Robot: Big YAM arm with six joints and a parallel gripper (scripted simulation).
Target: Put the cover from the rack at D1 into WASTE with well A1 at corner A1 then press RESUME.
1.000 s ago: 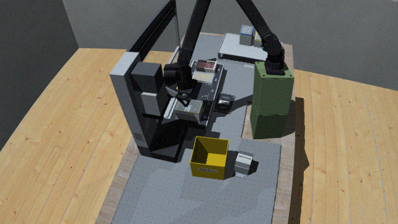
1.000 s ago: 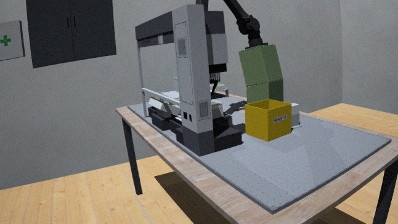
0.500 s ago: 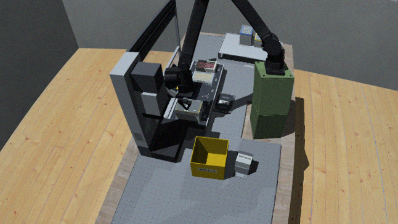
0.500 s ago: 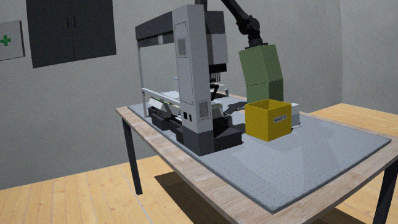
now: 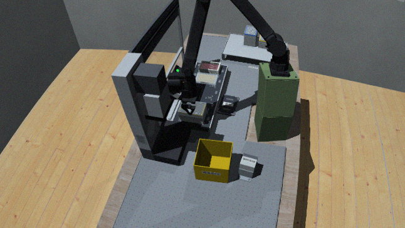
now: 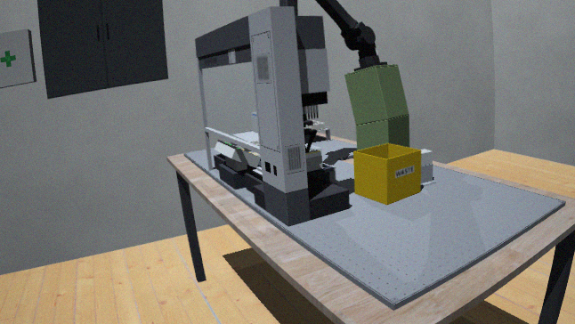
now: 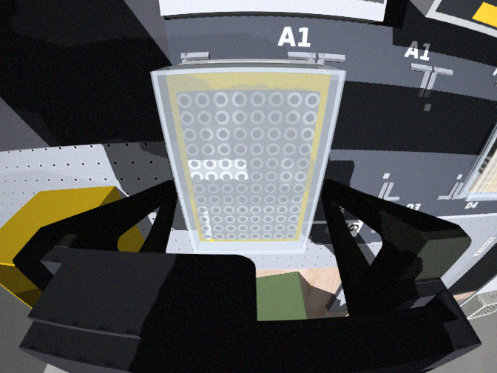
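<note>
My gripper is now 10 mm above the clear cover. Round my hand: yellow tip rack: 10 mm ahead, 30 mm below; then yellow waste bin: 130 mm behind, 270 mm to the left, 90 mm below; then head: 110 mm ahead, 200 mm to the left, 260 mm above.
</note>
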